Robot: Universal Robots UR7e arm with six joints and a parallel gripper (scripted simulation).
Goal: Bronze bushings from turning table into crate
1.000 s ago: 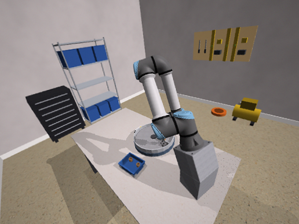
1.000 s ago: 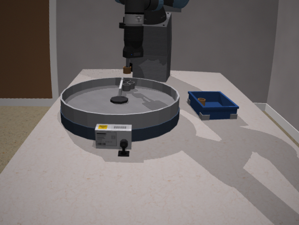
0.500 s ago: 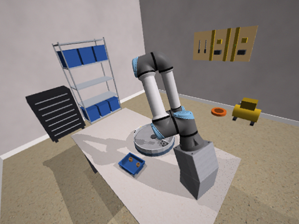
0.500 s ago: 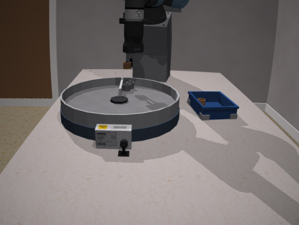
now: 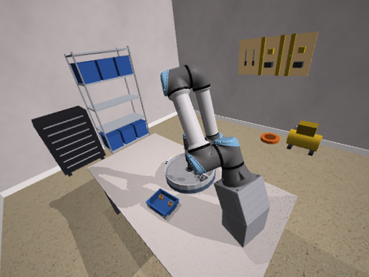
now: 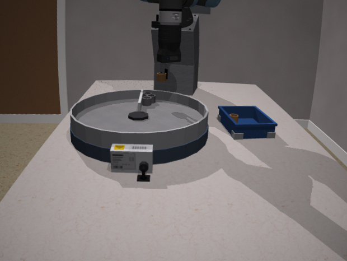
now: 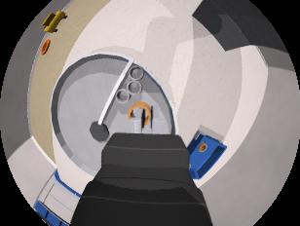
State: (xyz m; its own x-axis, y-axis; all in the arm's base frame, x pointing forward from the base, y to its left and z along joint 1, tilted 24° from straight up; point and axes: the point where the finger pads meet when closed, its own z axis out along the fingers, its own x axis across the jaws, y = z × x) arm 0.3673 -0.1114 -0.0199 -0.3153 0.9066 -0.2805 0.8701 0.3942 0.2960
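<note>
My gripper is now 13 cm short of the blue crate, 26 cm to the right of it and 14 cm above it. Also, from my hand: grey turning table (13 cm ahead, 10 cm to the right, 11 cm below).
</note>
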